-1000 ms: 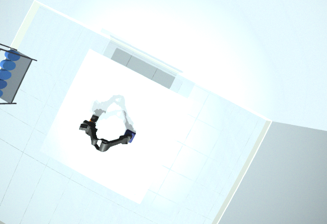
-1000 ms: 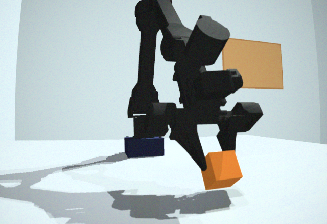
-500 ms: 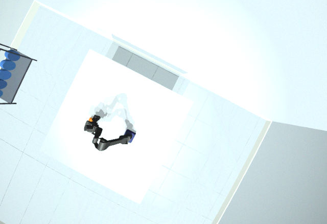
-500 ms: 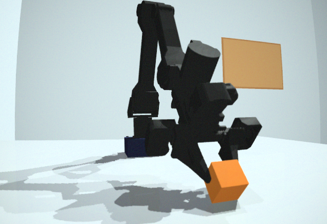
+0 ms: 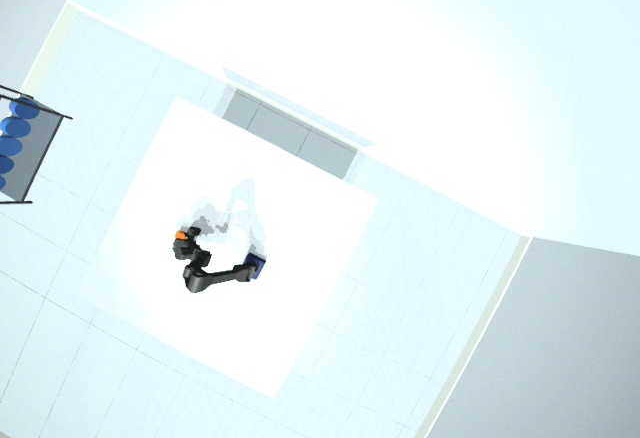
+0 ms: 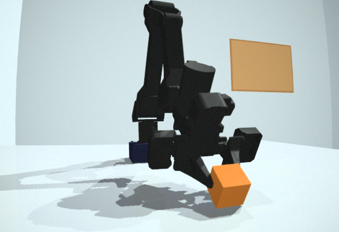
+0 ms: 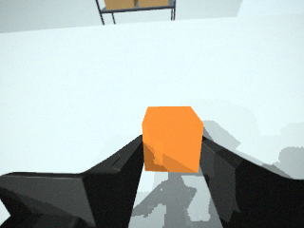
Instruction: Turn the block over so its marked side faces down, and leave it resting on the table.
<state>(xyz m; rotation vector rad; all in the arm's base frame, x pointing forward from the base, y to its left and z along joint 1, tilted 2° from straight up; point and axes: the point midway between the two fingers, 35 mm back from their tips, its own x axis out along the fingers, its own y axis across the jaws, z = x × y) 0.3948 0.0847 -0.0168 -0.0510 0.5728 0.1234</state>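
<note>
The orange block is 10 mm below my gripper tip.
</note>
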